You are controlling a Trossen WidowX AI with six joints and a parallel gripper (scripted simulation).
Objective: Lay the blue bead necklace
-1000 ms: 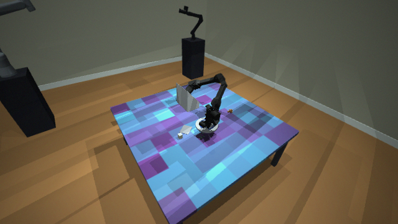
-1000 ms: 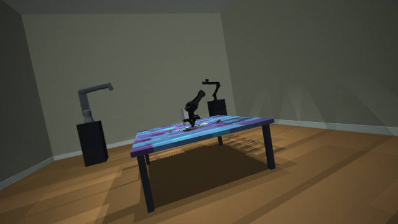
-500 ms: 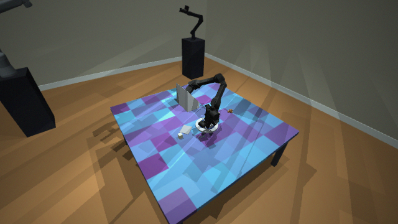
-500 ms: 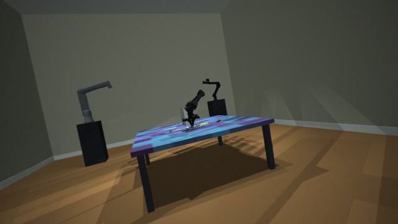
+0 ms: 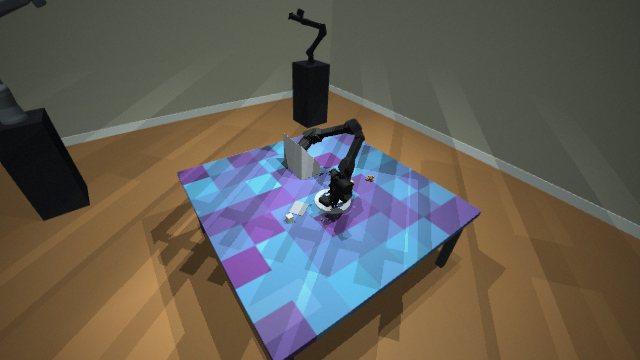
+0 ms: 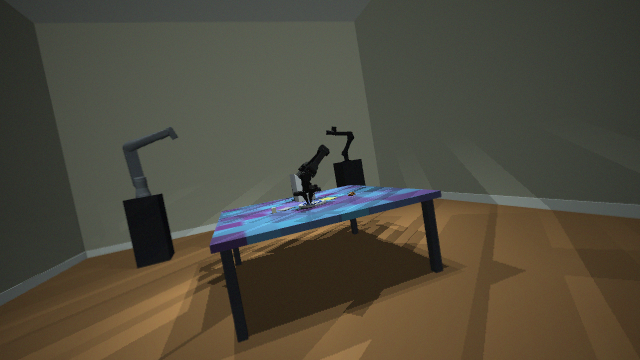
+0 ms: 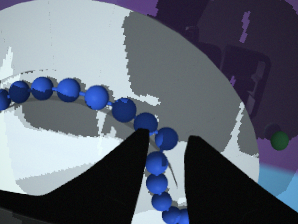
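My gripper tip is now 50 mm past the round white bead board, 40 mm to the right of it and 10 mm above it. Also, from my gripper tip: cream cube: 240 mm to the right, 70 mm behind; yellow patch: 200 mm to the left, 150 mm behind, 20 mm below; flat grey square: 140 mm to the right, 120 mm behind, 20 mm below.
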